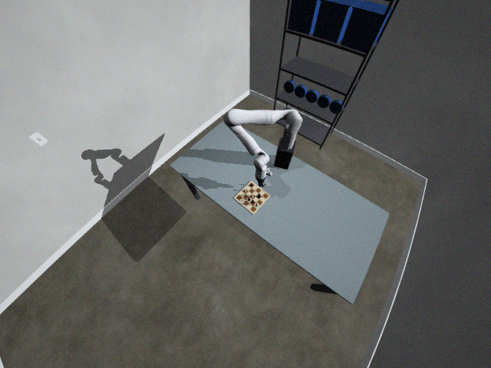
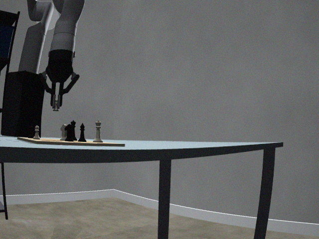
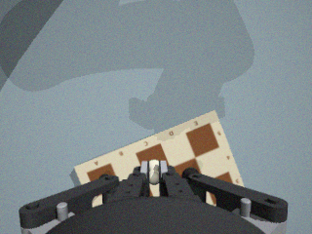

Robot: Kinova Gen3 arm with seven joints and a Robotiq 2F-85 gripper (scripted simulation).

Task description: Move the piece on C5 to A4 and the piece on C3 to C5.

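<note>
My hand is 2 cm short of the black pawn, 8 cm to the left of it and 9 cm above it. Also, from my hand: black bishop (11 cm ahead, 5 cm to the left, 8 cm below); chessboard (8 cm ahead, 1 cm to the left, 11 cm below).
</note>
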